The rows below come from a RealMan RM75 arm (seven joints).
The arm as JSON. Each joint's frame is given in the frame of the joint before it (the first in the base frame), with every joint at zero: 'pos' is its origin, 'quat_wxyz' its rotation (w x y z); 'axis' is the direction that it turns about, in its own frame. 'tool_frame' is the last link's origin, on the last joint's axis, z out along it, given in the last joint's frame.
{
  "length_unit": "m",
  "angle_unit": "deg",
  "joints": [
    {
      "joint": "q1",
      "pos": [
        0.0,
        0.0,
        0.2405
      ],
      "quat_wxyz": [
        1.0,
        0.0,
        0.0,
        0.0
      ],
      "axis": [
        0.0,
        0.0,
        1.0
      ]
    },
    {
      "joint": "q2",
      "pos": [
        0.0,
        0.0,
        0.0
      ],
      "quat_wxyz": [
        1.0,
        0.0,
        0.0,
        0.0
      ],
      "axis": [
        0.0,
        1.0,
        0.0
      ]
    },
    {
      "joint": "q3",
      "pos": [
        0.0,
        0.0,
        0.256
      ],
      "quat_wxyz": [
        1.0,
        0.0,
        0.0,
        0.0
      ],
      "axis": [
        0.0,
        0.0,
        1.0
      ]
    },
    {
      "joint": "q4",
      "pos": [
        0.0,
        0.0,
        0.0
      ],
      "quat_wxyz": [
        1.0,
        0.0,
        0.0,
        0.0
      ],
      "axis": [
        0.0,
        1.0,
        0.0
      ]
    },
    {
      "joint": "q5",
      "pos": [
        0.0,
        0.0,
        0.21
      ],
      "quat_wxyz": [
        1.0,
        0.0,
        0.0,
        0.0
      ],
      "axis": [
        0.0,
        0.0,
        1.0
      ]
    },
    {
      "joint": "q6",
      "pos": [
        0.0,
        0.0,
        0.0
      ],
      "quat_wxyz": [
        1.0,
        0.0,
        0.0,
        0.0
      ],
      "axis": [
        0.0,
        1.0,
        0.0
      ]
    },
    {
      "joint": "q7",
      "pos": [
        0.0,
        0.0,
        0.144
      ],
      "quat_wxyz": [
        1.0,
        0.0,
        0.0,
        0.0
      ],
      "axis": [
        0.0,
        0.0,
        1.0
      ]
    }
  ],
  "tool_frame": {
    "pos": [
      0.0,
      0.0,
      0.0
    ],
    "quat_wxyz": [
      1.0,
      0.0,
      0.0,
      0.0
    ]
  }
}
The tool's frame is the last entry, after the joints.
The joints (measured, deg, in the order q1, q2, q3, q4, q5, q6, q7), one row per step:
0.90 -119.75 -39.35 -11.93 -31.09 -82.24 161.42
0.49 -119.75 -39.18 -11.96 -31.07 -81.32 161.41
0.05 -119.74 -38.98 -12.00 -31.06 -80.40 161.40
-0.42 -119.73 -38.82 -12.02 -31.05 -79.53 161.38
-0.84 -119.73 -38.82 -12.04 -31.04 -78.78 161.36
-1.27 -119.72 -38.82 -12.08 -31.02 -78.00 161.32
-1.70 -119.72 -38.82 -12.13 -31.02 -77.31 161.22
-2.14 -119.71 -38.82 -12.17 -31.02 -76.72 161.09
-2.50 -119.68 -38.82 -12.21 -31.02 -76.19 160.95
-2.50 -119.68 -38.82 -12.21 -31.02 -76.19 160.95
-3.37 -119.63 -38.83 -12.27 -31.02 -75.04 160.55
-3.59 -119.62 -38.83 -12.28 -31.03 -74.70 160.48
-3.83 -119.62 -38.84 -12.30 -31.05 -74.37 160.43
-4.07 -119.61 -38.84 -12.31 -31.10 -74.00 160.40
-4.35 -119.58 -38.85 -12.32 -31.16 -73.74 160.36
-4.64 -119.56 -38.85 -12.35 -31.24 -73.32 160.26
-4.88 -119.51 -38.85 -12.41 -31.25 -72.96 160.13
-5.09 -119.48 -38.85 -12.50 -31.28 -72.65 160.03
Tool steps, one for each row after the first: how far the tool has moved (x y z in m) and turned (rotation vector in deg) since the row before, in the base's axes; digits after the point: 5 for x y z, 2 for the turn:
-0.00035 0.00233 -0.00185 -0.67 0.28 0.18
-0.00024 0.00248 -0.00184 -0.68 0.29 0.13
-0.00017 0.00267 -0.00164 -0.63 0.28 0.10
-0.00023 0.00259 -0.00113 -0.42 0.24 0.13
-0.00020 0.00267 -0.00114 -0.44 0.23 0.14
0.00006 0.00271 -0.00104 -0.38 0.12 0.10
0.00023 0.00276 -0.00082 -0.33 0.08 0.03
0.00001 0.00227 -0.00060 -0.30 0.07 0.07
0.00000 0.00000 0.00000 0.00 0.00 0.00
0.00031 0.00542 -0.00134 -0.66 0.07 0.11
-0.00003 0.00135 -0.00040 -0.18 0.07 0.06
0.00013 0.00152 -0.00042 -0.15 0.06 0.03
-0.00007 0.00151 -0.00037 -0.16 0.11 0.08
0.00017 0.00181 -0.00004 -0.09 0.07 -0.03
0.00000 0.00188 -0.00034 -0.17 0.05 0.10
0.00002 0.00159 -0.00022 -0.18 0.02 0.05
0.00024 0.00148 -0.00028 -0.13 -0.02 0.03

